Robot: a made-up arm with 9 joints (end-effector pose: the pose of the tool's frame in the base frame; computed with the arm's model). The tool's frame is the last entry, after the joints.
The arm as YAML. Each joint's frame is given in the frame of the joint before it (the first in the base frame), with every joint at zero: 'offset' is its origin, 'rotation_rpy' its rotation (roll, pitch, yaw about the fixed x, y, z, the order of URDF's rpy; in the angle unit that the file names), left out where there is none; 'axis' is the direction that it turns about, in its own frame. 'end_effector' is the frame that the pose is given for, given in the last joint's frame.
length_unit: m
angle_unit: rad
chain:
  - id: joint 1
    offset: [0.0, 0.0, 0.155]
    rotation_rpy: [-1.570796, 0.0, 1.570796]
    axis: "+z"
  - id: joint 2
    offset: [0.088, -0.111, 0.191]
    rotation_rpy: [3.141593, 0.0, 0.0]
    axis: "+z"
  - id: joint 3
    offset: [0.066, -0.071, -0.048]
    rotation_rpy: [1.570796, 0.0, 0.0]
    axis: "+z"
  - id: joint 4
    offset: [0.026, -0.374, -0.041]
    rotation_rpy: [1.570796, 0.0, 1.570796]
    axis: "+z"
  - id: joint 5
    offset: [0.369, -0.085, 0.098]
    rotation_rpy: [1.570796, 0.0, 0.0]
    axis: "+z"
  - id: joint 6
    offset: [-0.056, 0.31, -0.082]
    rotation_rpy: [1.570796, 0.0, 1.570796]
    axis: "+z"
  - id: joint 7
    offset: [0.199, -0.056, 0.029]
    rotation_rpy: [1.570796, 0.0, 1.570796]
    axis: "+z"
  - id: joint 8
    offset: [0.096, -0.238, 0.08]
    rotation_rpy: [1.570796, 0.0, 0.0]
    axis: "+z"
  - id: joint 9
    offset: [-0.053, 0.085, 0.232]
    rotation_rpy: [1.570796, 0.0, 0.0]
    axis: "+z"
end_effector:
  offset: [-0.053, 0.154, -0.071]
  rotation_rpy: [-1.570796, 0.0, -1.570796]
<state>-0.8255 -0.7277 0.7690 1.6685 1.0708 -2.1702 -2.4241 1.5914 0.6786</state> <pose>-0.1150 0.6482 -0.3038 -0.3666 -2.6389 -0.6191</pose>
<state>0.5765 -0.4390 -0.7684 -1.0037 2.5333 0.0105 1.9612 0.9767 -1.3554</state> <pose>-0.6114 -0.2661 0.9074 1.6547 1.5079 0.7341</pose>
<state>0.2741 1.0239 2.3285 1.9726 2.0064 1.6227 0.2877 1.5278 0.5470</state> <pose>-0.3307 0.9433 0.4293 2.0856 -1.7163 -1.1891</pose>
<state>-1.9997 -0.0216 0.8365 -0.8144 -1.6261 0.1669 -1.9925 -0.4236 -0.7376</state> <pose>0.3640 -0.2926 -0.5225 -0.2683 0.6198 -2.1588</pose>
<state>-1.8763 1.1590 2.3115 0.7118 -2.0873 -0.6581 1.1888 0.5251 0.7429</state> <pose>-0.6412 0.3956 0.9069 0.9743 -1.3553 -1.0510</pose>
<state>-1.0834 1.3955 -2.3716 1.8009 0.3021 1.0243 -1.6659 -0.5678 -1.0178</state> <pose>-0.7461 0.6460 -0.3987 1.2283 -0.8199 1.9637</pose>
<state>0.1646 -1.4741 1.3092 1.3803 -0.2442 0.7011 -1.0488 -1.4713 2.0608</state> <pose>0.6810 -0.1104 -0.2877 0.1583 2.1736 0.1937</pose>
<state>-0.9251 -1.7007 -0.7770 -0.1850 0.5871 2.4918 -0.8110 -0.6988 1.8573</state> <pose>-0.5409 0.1684 0.8193 0.5216 -0.4788 -1.9187</pose>
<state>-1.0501 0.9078 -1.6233 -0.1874 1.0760 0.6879 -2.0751 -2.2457 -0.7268</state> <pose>-0.8269 0.6656 -0.0967 0.6353 0.6538 -0.6587</pose>
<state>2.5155 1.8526 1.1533 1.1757 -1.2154 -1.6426 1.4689 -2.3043 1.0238</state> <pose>-0.2189 -0.5053 -1.1979 2.0707 0.0757 1.4194</pose>
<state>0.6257 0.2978 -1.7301 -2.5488 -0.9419 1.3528 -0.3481 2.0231 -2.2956</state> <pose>-0.8719 -0.8642 0.6900 0.7104 1.5696 1.6869</pose>
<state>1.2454 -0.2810 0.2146 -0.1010 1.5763 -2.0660 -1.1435 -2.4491 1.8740</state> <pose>-0.2636 0.0142 0.4038 0.1445 0.7360 1.1016</pose>
